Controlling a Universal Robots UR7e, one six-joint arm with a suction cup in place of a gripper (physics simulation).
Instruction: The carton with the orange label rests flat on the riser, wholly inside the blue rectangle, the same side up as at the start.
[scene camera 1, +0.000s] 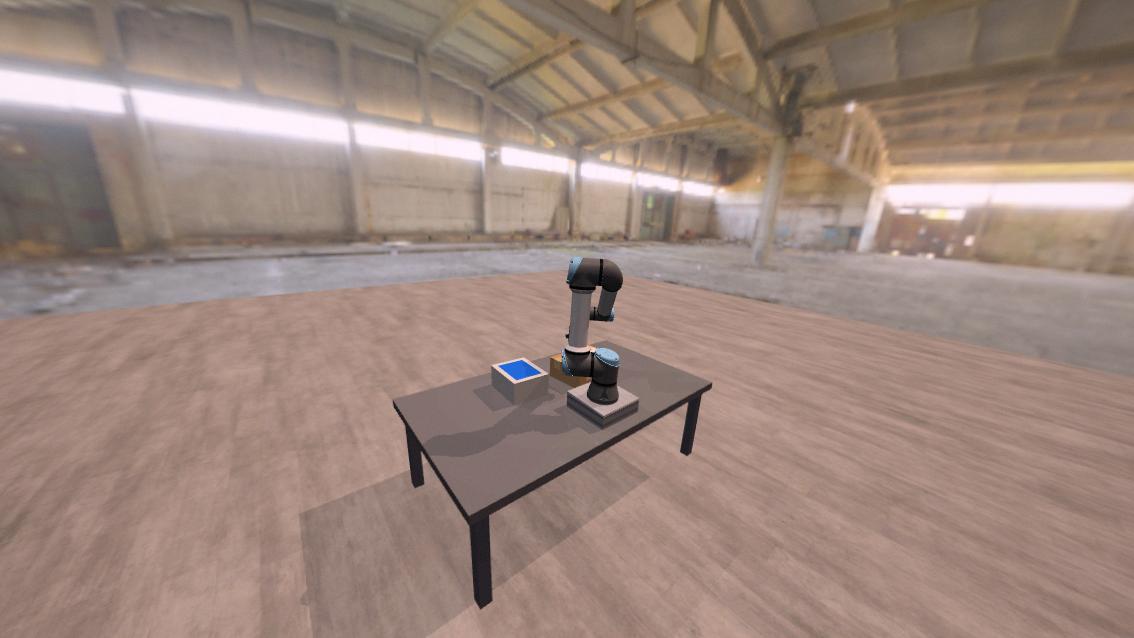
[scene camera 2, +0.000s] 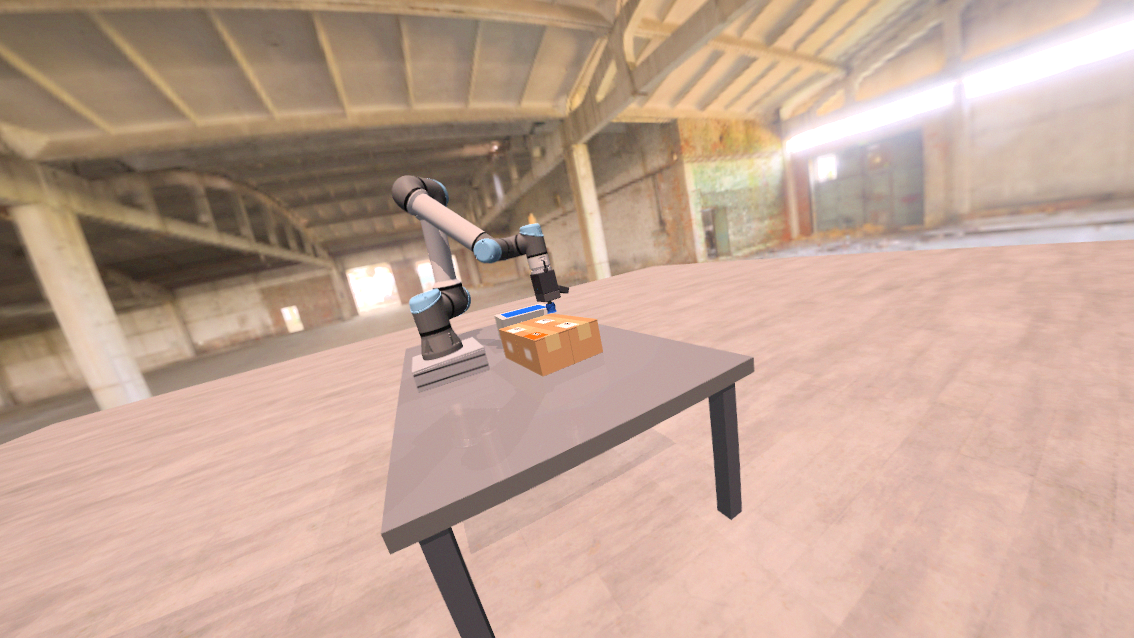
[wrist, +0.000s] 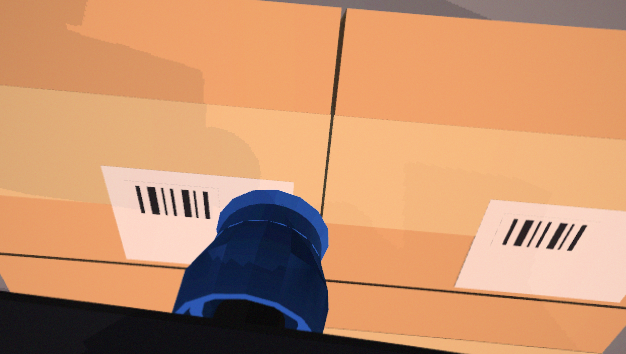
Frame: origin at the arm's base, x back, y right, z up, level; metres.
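Where they show: hand at its tool point: (scene camera 2: 552, 312) (wrist: 272, 238); arm's base at its link origin: (scene camera 1: 602, 396) (scene camera 2: 443, 352).
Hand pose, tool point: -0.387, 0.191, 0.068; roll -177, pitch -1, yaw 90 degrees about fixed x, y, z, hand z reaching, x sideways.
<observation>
Each offset is from my tool point to the top centre of the thing, as dx, dy, dz. "spot": to the spot under its first point. Level surfaces: height alone.
The carton with the orange label @[+0.102, +0.104, -0.032] (scene camera 2: 536, 334) is flat on the table, the near-left one of a two-by-two block. Part of its top @[spot: +0.058, +0.093, -0.032] (wrist: 450, 312) shows at the lower right in the wrist view; its label does not. My blue suction cup (scene camera 2: 550, 310) (wrist: 272, 220) points down over the neighbouring white-label carton @[-0.006, -0.065, -0.032] (wrist: 265, 135) at the upper left. A small gap appears beneath the cup, and its shadow falls offset to the left. Nothing hangs from it. The grey riser @[-0.023, -0.386, -0.028] (scene camera 1: 505, 384) (scene camera 2: 501, 322) carries the blue rectangle @[-0.023, -0.386, -0.028] (scene camera 1: 520, 369) (scene camera 2: 524, 311), which is bare.
Another white-label carton @[-0.016, +0.097, -0.032] (wrist: 450, 75) shows at the upper right in the wrist view. The cartons touch or nearly touch, with thin seams. The arm's base block (scene camera 1: 582, 407) (scene camera 2: 450, 371) stands beside them on the dark table @[dz -0.148] (scene camera 1: 475, 460) (scene camera 2: 507, 444). The riser stands past the block, a gap away.
</observation>
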